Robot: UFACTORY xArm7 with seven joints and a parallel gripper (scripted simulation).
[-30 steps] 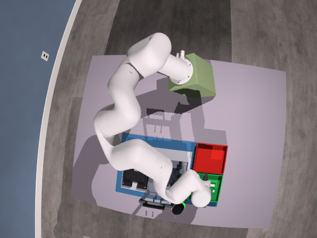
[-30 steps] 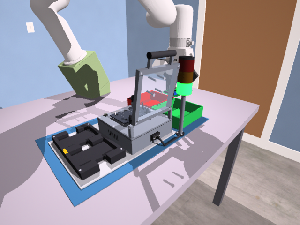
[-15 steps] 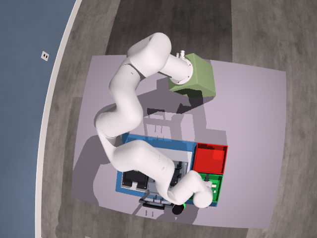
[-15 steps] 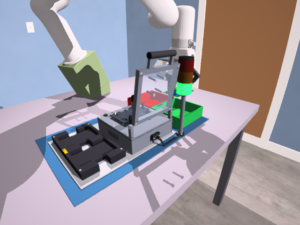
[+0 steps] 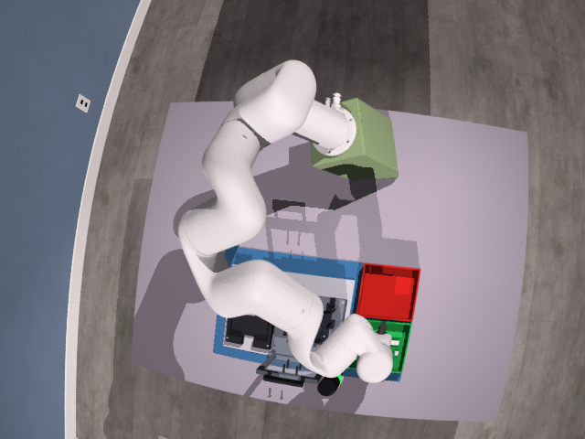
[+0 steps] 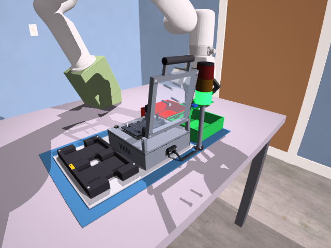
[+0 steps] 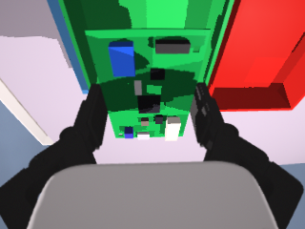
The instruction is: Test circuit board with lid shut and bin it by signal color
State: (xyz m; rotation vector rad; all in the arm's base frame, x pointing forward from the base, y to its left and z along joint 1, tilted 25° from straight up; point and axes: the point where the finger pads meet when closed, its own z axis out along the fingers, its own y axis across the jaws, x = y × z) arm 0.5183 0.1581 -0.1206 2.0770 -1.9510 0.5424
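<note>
Right now the green bin is 10 cm below my hand. Also, from my hand: red bin (15 cm behind, 10 cm below, 1 cm to the right); then plate (19 cm to the right, 4 cm below, 3 cm behind); then green circuit board (1 cm below).
</note>
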